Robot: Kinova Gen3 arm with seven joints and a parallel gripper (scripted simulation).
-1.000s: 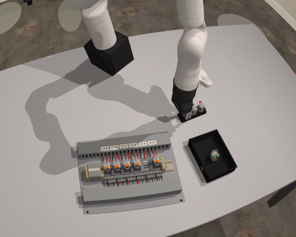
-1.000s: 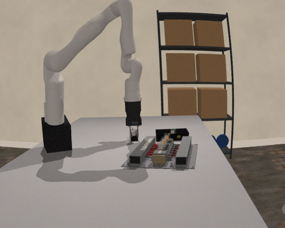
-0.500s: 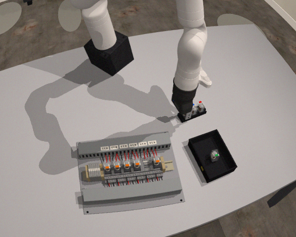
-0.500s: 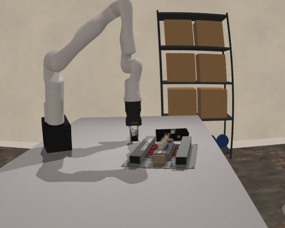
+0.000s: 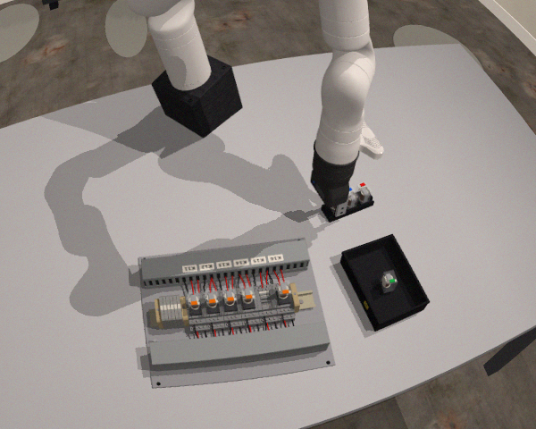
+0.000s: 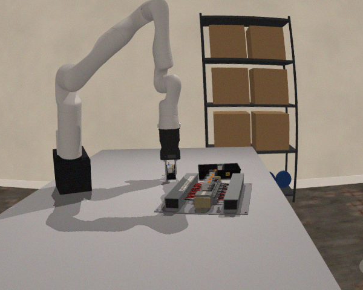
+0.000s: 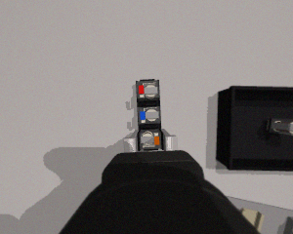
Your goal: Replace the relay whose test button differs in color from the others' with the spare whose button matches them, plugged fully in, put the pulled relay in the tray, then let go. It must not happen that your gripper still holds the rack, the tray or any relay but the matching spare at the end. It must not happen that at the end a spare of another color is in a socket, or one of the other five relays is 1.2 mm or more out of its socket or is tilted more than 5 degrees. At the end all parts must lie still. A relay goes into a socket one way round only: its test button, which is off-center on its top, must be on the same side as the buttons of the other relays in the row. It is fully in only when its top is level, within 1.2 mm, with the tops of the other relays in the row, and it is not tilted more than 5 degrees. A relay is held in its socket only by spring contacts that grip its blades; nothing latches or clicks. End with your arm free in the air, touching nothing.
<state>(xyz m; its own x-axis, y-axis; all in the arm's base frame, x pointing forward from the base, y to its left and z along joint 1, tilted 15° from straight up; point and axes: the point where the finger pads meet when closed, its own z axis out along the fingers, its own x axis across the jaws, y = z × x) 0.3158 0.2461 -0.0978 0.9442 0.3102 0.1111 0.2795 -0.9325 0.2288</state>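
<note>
My hand is 10 mm past the blue-button relay, 30 mm to the right of it and 10 mm above it. From my hand the other things lie so: red-button relay (20 mm behind, 60 mm to the left, 10 mm below); spare holder (10 mm behind, 30 mm to the left, 30 mm below); black tray (180 mm ahead, 60 mm to the left, 20 mm below).
</note>
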